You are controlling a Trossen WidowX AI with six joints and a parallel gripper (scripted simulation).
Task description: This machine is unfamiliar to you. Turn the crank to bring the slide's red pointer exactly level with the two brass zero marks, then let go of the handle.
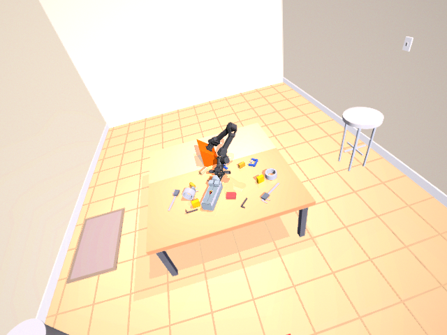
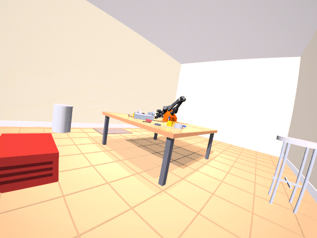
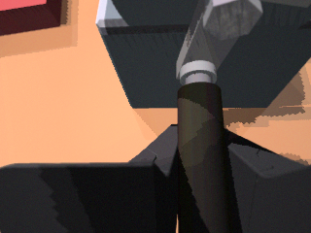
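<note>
Right now my gripper tip is 30 mm below the dark crank handle, 20 mm past it and 10 mm to the right of it. The rest, counted from my gripper tip: red pointer (160 mm ahead, 100 mm to the right, 50 mm above); then red block (180 mm ahead, 60 mm to the left, 20 mm below).
</note>
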